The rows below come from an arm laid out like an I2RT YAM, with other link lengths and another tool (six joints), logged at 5 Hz.
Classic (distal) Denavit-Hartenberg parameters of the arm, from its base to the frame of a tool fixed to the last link. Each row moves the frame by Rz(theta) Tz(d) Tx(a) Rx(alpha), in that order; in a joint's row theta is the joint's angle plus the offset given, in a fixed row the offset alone. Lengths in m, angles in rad.
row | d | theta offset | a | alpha
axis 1 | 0.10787 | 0 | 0.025 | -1.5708
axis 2 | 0 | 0 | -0.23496 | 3.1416
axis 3 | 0 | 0.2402 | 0.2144 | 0
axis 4 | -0.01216 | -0.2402 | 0.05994 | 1.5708
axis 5 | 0.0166 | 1.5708 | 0 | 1.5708
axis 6 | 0.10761 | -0.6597 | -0.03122 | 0.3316
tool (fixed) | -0.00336 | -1.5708 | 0 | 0
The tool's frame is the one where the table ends.
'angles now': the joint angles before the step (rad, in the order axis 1, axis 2, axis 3, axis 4, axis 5, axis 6). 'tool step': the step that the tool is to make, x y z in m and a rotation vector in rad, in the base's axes. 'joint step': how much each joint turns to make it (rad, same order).
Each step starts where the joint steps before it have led.
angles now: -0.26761, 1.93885, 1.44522, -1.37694, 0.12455, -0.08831
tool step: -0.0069, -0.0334, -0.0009, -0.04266, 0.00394, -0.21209
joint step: -0.14396, 0.00004, 0.00009, -0.00002, 0.01950, 0.07806
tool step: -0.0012, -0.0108, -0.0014, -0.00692, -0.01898, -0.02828
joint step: -0.04186, -0.00206, -0.00136, 0.02140, 0.00226, -0.01363
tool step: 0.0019, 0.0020, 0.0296, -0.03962, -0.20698, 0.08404
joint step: 0.00136, -0.16320, -0.01130, 0.06323, -0.04009, -0.09135
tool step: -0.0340, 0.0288, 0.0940, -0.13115, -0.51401, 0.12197
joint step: -0.00023, -0.49417, -0.01437, 0.04514, -0.12742, -0.09749
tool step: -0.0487, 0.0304, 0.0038, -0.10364, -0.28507, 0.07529
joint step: 0.00067, -0.42175, -0.25208, 0.12983, -0.06822, -0.04300
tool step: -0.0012, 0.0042, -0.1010, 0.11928, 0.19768, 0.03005
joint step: -0.00006, 0.01768, -0.42725, 0.21377, -0.03485, -0.01140
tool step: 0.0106, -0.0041, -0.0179, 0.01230, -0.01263, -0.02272
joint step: -0.00037, 0.04525, -0.07329, 0.12803, -0.00286, 0.02790
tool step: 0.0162, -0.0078, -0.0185, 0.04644, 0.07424, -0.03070
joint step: -0.00046, 0.17445, 0.00004, 0.09119, 0.00627, 0.03125
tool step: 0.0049, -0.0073, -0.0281, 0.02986, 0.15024, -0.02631
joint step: 0.00007, 0.19881, 0.00016, 0.05142, 0.04584, 0.00997
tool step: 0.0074, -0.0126, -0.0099, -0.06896, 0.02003, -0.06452
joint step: 0.00014, 0.06068, 0.00002, 0.07403, 0.08740, 0.03943
